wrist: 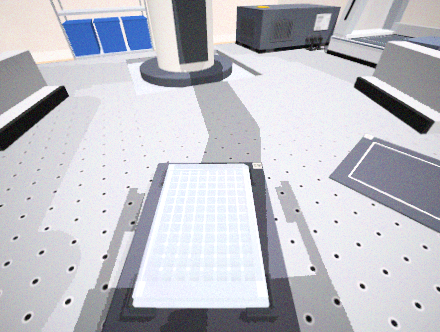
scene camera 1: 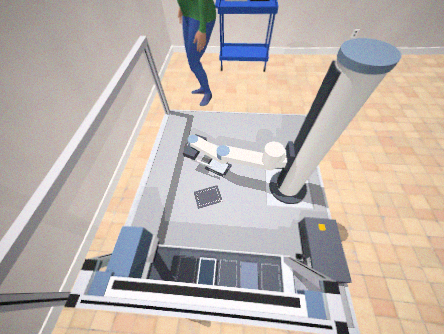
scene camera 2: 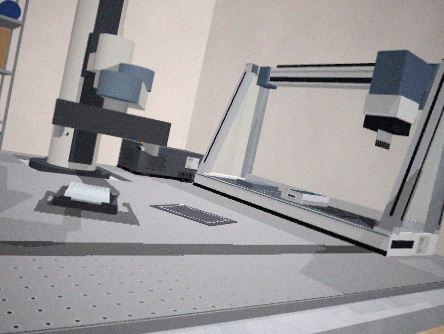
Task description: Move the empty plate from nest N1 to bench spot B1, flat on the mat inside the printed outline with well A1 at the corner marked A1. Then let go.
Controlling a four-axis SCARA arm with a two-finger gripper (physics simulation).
Labels:
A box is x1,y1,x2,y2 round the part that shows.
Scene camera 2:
gripper: 104,137 [52,98,170,155]
white well plate: 77,191 [64,182,109,203], on a dark nest

